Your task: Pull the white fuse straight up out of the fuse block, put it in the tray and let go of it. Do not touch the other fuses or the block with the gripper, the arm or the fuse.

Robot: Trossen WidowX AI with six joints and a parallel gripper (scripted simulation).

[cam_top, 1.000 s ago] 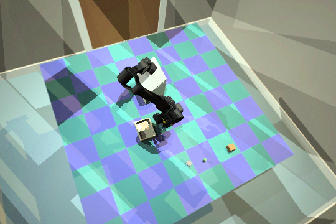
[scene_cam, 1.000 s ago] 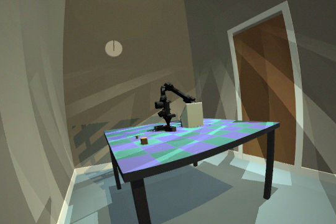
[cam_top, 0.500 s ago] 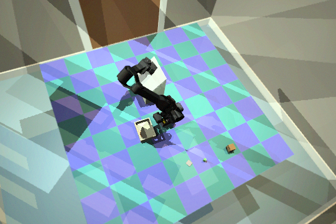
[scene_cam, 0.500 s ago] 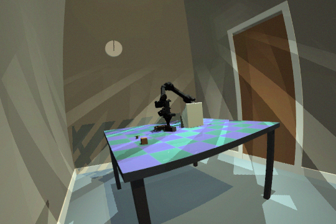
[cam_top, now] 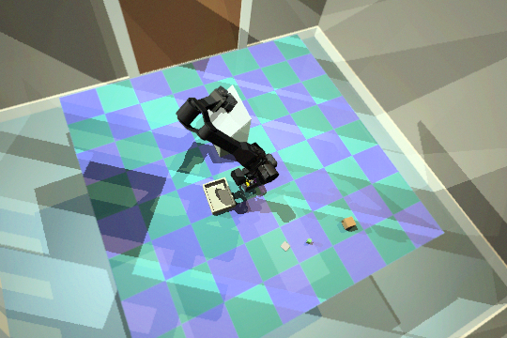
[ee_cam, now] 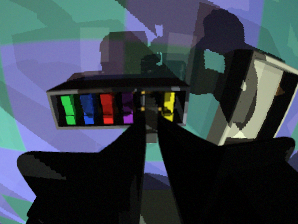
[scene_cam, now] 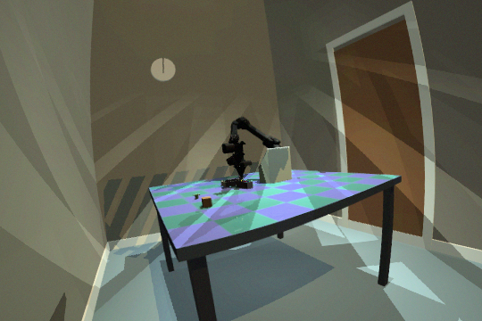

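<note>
Now: the cream tray 15 cm to the right of my gripper tip, 6 cm below it and 2 cm behind it. The rest, counted from my gripper tip: white fuse (1 cm below); green piece (33 cm ahead, 7 cm to the left, 5 cm below).
</note>
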